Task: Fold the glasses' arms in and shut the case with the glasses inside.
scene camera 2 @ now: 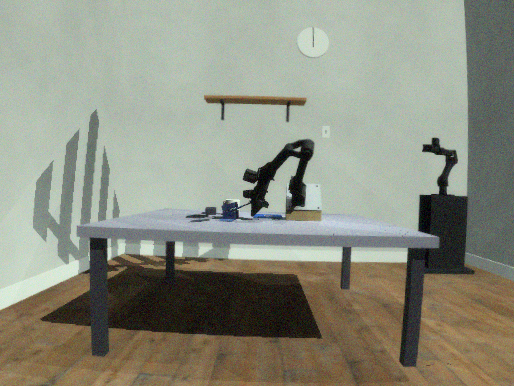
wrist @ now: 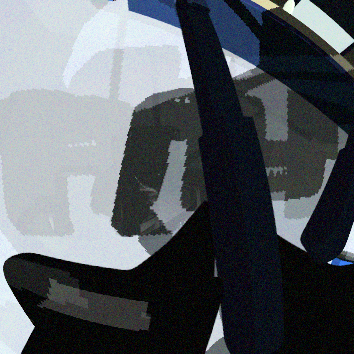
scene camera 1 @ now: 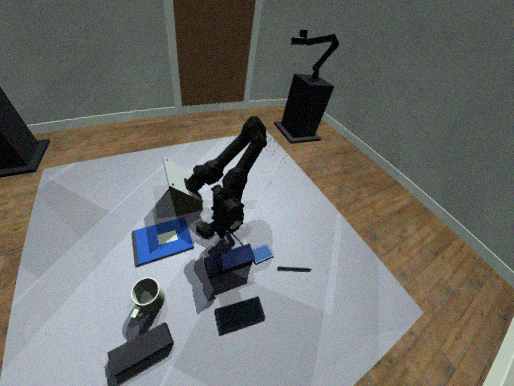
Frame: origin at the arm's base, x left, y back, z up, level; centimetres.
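Seen in the pictures: gripper, fingertip midpoint: (scene camera 2: pixel 251 216) (scene camera 1: pixel 221 238); arm's base at its link origin: (scene camera 2: pixel 298 201) (scene camera 1: pixel 190 186).
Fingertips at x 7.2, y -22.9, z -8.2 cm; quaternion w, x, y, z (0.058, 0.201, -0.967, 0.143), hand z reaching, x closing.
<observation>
Offsets run from my fingertips to a thing's middle. "spot": to the spot under its first point. Level surfaces: height alone.
The dark blue glasses case {spot: dx +0.1, dy -12.3, dz +5.7 cm} (scene camera 1: pixel 232 260) (scene camera 2: pixel 229 210) stands open on the white table {dz -1.5 cm} (scene camera 1: pixel 332 237) just in front of the arm's base. The glasses sit in it. One dark navy glasses arm (wrist: pixel 239 168) (scene camera 2: pixel 242 205) sticks out past my fingers, and a second glasses arm (wrist: pixel 330 211) shows at the right of the wrist view. The case's blue edge {spot: dx +2.5, dy -7.6, dz +0.3 cm} (wrist: pixel 232 31) shows at the top of the wrist view. My gripper (scene camera 1: pixel 222 245) (scene camera 2: pixel 254 213) (wrist: pixel 213 211) is shut and empty, low over the table beside the case, with its fingers against the near glasses arm.
A blue book {dx -21.9, dy +6.6, dz -1.1 cm} (scene camera 1: pixel 161 239), a mug {dx -28.4, dy -15.3, dz +3.3 cm} (scene camera 1: pixel 145 292), a long black box {dx -31.7, dy -27.5, dz +0.3 cm} (scene camera 1: pixel 138 354), a black tablet {dx -2.1, dy -28.0, dz -1.1 cm} (scene camera 1: pixel 239 315), a pen {dx +23.2, dy -20.7, dz -1.0 cm} (scene camera 1: pixel 294 269) and a small light-blue pad {dx +13.1, dy -10.5, dz -1.2 cm} (scene camera 1: pixel 263 253) lie around the case. A white panel (scene camera 1: pixel 175 176) on a wedge stands behind.
</observation>
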